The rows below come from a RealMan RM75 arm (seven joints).
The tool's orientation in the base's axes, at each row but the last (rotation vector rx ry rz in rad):
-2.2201, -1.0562, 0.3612
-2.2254, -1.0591, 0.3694
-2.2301, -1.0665, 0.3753
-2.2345, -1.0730, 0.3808
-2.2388, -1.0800, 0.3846
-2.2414, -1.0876, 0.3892
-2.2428, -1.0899, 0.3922
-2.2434, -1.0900, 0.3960
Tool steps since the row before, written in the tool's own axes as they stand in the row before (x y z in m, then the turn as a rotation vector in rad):
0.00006, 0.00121, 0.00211, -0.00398, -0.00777, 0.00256
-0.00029, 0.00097, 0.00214, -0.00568, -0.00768, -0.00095
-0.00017, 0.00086, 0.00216, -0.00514, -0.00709, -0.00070
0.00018, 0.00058, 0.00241, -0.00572, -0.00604, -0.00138
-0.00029, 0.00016, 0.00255, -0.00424, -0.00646, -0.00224
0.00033, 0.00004, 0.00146, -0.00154, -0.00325, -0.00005
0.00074, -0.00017, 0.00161, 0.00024, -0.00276, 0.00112
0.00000, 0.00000, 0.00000, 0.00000, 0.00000, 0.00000
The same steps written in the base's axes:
-0.00028, 0.00040, -0.00238, -0.00840, 0.00169, 0.00306
-0.00067, 0.00023, -0.00226, -0.00769, -0.00116, 0.00563
-0.00067, 0.00036, -0.00220, -0.00712, -0.00092, 0.00506
-0.00074, 0.00085, -0.00221, -0.00652, -0.00215, 0.00490
-0.00135, 0.00072, -0.00206, -0.00542, -0.00114, 0.00584
-0.00050, 0.00082, -0.00115, -0.00290, 0.00032, 0.00211
-0.00045, 0.00129, -0.00113, -0.00209, 0.00194, 0.00089
0.00000, 0.00000, 0.00000, 0.00000, 0.00000, 0.00000

